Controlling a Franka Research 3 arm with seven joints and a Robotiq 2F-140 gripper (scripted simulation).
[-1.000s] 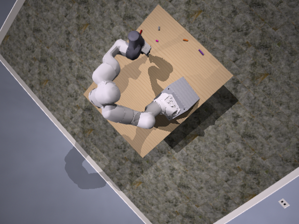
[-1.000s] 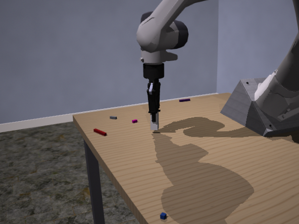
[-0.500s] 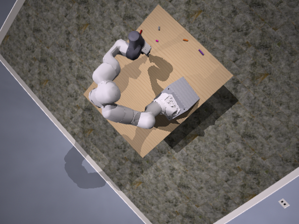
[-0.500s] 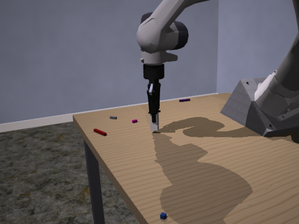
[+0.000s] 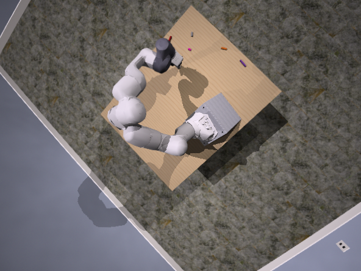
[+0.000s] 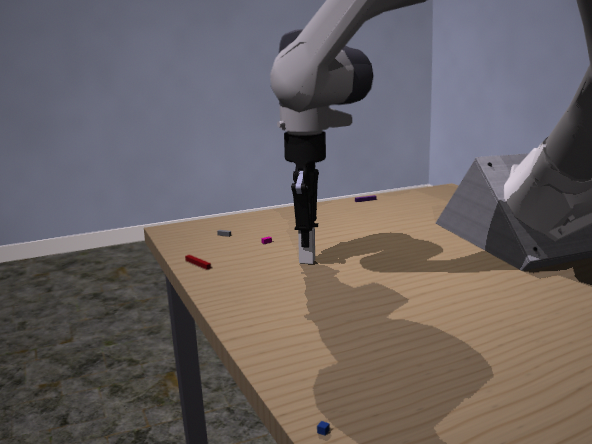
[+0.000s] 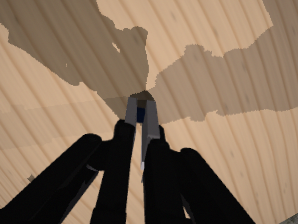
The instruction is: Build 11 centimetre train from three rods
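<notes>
Right now my hand is 33 cm to the left of the orange rod, 13 cm past it and 3 cm above it. The rest, counted from my hand: red rod 20 cm ahead, 7 cm to the right, 3 cm below; magenta rod 14 cm to the right, 4 cm ahead, 3 cm below; grey rod 22 cm to the right, 12 cm ahead, 3 cm below.
</notes>
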